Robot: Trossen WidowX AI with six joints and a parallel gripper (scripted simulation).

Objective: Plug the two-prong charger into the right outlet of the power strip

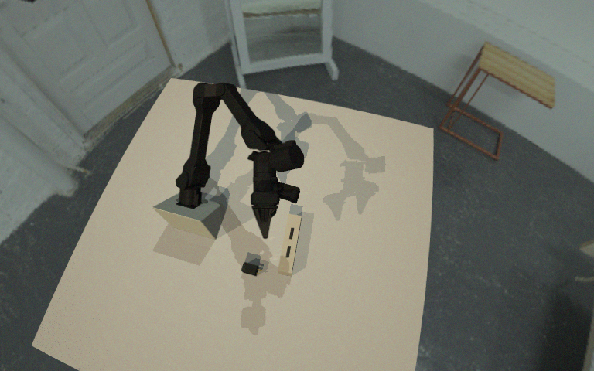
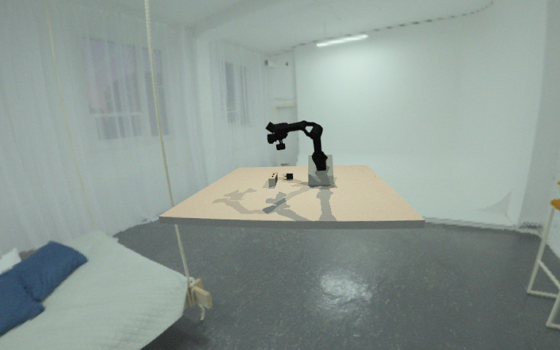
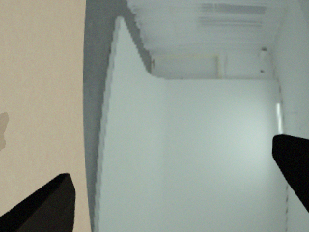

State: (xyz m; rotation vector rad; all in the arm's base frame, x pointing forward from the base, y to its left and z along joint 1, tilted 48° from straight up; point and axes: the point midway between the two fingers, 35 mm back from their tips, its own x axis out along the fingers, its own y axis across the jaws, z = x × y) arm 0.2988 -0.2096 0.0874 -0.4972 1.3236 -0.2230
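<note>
The black two-prong charger lies 5 cm behind my gripper tip, 4 cm to the right of it and 30 cm below it.
</note>
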